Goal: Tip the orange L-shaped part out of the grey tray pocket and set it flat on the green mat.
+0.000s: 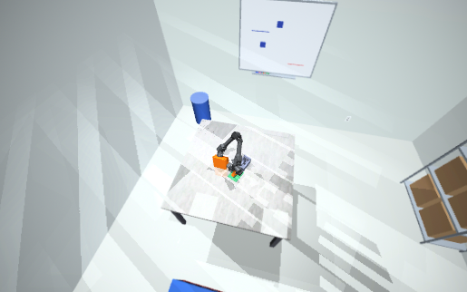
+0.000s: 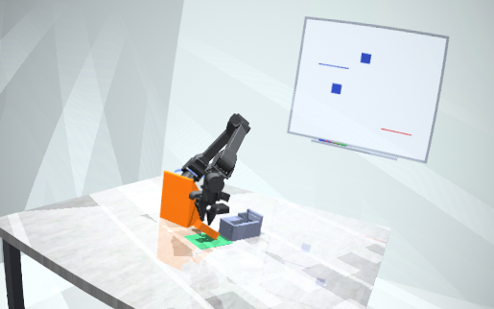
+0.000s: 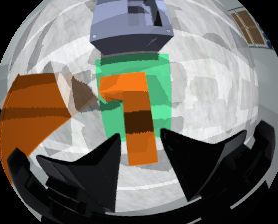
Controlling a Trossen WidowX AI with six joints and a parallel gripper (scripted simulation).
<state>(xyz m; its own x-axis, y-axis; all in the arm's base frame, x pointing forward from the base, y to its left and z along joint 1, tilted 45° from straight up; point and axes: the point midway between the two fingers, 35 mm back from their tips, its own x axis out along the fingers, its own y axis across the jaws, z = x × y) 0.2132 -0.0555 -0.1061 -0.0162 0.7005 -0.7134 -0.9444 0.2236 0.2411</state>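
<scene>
My gripper tip is 10 mm past the orange L-shaped part, 20 mm to the right of it and 40 mm above it. Also, from my gripper tip: tray 60 mm ahead, 170 mm to the left, 90 mm below; then green mat 10 mm ahead, 20 mm to the left, 90 mm below.
</scene>
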